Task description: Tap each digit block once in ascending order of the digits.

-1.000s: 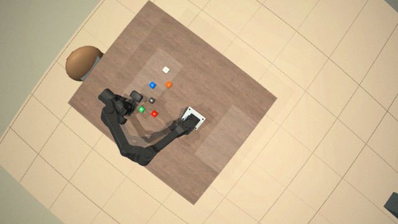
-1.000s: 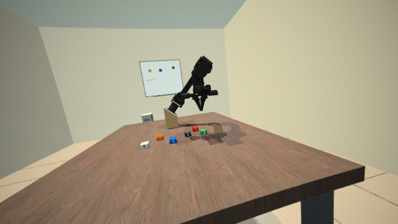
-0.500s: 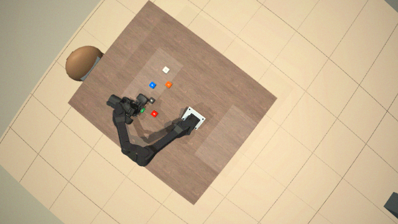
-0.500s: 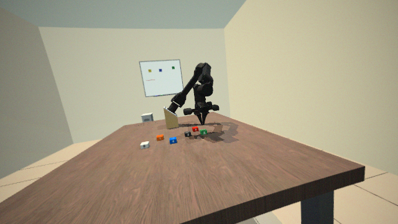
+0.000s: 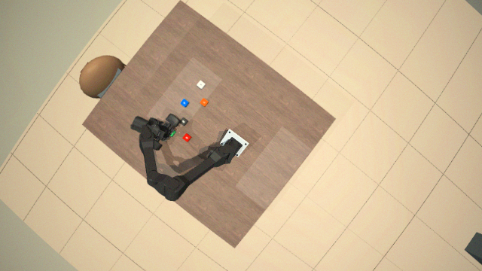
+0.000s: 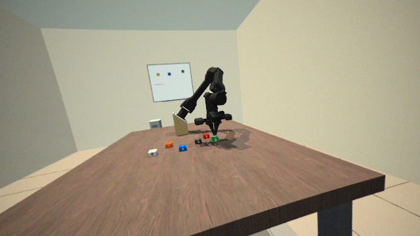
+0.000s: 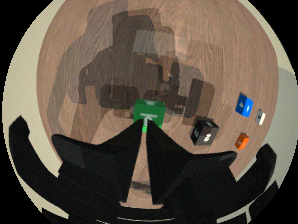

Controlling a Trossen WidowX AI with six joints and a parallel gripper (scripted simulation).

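The green block lies 2 cm below my gripper tip. From my gripper tip the other things lie so: blue block: 4 cm ahead, 17 cm to the right, 2 cm below; then black block: 2 cm behind, 9 cm to the right, 2 cm below; then red block: 8 cm behind, 3 cm to the right, 2 cm below.
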